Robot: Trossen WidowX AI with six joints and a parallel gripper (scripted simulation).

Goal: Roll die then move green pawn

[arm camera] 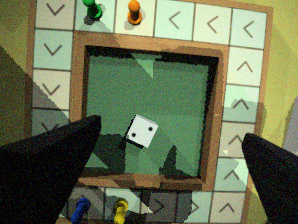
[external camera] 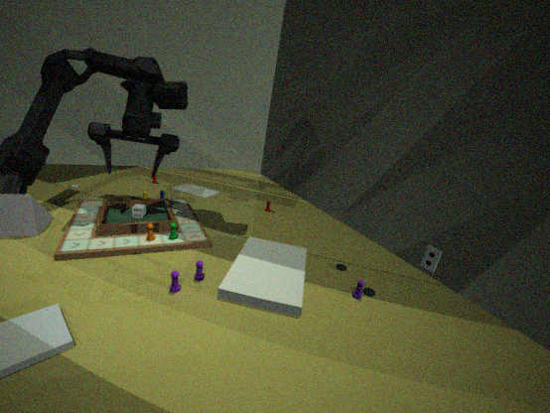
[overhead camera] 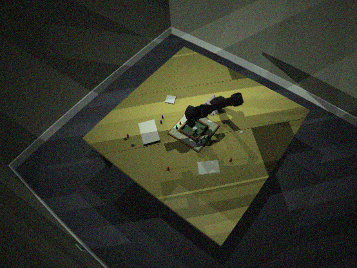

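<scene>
My gripper tip is now 90 mm short of the green pawn, 100 mm to the left of it and 90 mm above it. Also, from my gripper tip: orange pawn 50 mm ahead, 100 mm to the right, 90 mm below; then die 10 mm ahead, 20 mm to the left, 90 mm below; then yellow pawn 20 mm ahead, 120 mm to the left, 90 mm below.
</scene>
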